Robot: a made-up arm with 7 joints. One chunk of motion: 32 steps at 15 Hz.
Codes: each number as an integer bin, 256 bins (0 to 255) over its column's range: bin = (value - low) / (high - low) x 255, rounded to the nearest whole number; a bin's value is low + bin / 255 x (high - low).
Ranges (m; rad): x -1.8..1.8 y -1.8..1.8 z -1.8..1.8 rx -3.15..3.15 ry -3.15..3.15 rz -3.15..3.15
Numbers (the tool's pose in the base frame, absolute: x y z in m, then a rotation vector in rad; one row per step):
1: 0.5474 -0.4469 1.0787 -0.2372 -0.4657 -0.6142
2: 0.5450 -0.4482 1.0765 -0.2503 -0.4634 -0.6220
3: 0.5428 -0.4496 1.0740 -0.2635 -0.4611 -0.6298
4: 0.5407 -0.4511 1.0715 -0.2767 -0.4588 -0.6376
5: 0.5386 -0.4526 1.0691 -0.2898 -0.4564 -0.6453
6: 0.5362 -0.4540 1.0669 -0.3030 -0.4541 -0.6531
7: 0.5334 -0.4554 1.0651 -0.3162 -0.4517 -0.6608
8: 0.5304 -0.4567 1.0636 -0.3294 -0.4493 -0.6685
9: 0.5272 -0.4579 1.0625 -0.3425 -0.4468 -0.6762
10: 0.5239 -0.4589 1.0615 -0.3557 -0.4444 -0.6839
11: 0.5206 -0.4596 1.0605 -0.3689 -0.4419 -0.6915
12: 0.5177 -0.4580 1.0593 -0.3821 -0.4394 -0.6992
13: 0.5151 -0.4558 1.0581 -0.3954 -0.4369 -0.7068
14: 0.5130 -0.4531 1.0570 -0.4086 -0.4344 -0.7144
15: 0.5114 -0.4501 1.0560 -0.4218 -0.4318 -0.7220
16: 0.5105 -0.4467 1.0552 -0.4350 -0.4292 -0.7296
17: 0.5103 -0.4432 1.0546 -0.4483 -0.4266 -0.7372
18: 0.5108 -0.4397 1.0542 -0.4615 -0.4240 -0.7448
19: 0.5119 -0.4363 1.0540 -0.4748 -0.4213 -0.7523
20: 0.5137 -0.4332 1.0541 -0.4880 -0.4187 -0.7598
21: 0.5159 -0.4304 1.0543 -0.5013 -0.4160 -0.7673
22: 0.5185 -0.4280 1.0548 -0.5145 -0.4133 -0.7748
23: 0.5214 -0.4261 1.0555 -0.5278 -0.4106 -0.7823
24: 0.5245 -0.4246 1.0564 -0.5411 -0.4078 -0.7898
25: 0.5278 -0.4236 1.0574 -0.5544 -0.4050 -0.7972
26: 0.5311 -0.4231 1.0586 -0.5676 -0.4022 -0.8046
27: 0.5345 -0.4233 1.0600 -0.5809 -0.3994 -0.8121
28: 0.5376 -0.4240 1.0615 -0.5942 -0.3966 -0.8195
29: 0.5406 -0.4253 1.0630 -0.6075 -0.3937 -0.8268
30: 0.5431 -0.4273 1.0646 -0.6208 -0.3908 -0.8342
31: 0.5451 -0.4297 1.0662 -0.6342 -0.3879 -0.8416
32: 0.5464 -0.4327 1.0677 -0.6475 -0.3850 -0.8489
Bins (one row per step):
1: 166 96 204 118 109 103
2: 166 96 204 117 109 102
3: 166 96 204 117 109 102
4: 166 96 203 116 109 102
5: 166 95 203 116 109 101
6: 165 95 203 115 109 101
7: 165 95 203 115 109 101
8: 165 95 203 114 109 100
9: 165 95 203 114 109 100
10: 165 95 203 113 110 100
11: 164 95 203 113 110 100
12: 164 95 203 112 110 99
13: 164 95 202 111 110 99
14: 164 95 202 111 110 99
15: 164 96 202 110 110 98
16: 164 96 202 110 110 98
17: 164 96 202 109 110 98
18: 164 96 202 109 110 97
19: 164 97 202 108 110 97
20: 164 97 202 108 111 97
21: 164 97 202 107 111 96
22: 164 97 202 107 111 96
23: 164 97 202 106 111 96
24: 165 97 202 106 111 96
25: 165 97 202 105 111 95
26: 165 98 202 105 111 95
27: 165 98 203 104 111 95
28: 166 97 203 103 111 94
29: 166 97 203 103 112 94
30: 166 97 203 102 112 94
31: 166 97 203 102 112 93
32: 166 97 203 101 112 93

